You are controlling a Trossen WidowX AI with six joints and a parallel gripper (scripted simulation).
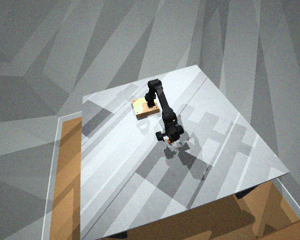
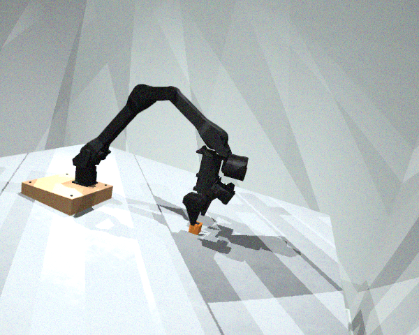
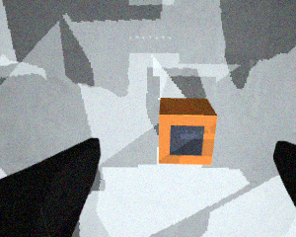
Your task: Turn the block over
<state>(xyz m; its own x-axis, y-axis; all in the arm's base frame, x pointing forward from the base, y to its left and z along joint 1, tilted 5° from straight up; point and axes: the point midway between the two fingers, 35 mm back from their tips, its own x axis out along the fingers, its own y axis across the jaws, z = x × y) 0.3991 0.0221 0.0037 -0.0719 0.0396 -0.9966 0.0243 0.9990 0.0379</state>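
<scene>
The small orange block is 20 mm below my gripper tip.
</scene>
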